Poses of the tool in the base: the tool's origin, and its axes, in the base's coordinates. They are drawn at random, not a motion.
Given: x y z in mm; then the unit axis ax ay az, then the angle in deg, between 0 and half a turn.
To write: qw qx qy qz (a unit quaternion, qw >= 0); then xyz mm. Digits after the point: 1 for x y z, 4 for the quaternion.
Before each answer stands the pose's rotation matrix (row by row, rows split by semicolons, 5 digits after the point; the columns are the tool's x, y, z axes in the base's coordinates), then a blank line. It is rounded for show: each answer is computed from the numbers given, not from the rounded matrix.
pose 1, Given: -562.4 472.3 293.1 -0.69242 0.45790 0.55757 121.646
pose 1, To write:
0.20632 -0.95807 -0.19882; -0.00875 -0.20499 0.97873; -0.97844 -0.20020 -0.05067

0.4875 -0.6046 0.3998 0.4868 -562.4 472.3 293.1
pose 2, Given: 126.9 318.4 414.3 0.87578 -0.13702 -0.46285 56.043
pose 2, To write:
0.89714 0.33094 -0.29259; -0.43689 0.56686 -0.69843; -0.06528 0.75442 0.65314

0.8828 0.4114 -0.0644 -0.2174 126.9 318.4 414.3
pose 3, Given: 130.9 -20.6 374.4 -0.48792 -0.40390 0.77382 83.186
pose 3, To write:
0.32847 -0.59467 -0.73381; 0.94204 0.26243 0.20901; 0.06828 -0.75994 0.64640

0.7479 -0.3239 -0.2681 0.5137 130.9 -20.6 374.4
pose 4, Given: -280.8 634.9 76.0 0.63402 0.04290 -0.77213 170.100
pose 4, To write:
-0.18714 0.18674 -0.96442; -0.07876 -0.98146 -0.17476; -0.97917 0.04325 0.19837

0.0863 0.6317 0.0427 -0.7692 -280.8 634.9 76.0
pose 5, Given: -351.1 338.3 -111.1 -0.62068 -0.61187 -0.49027 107.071
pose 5, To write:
0.20478 0.95994 -0.19128; 0.02259 0.19073 0.98138; 0.97855 -0.20529 0.01737

0.5943 -0.4992 -0.4921 -0.3943 -351.1 338.3 -111.1
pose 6, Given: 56.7 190.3 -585.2 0.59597 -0.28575 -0.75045 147.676
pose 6, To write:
-0.18972 0.08706 -0.97797; -0.71547 -0.69439 0.07698; -0.67239 0.71432 0.19403

0.2784 0.5724 -0.2745 -0.7208 56.7 190.3 -585.2
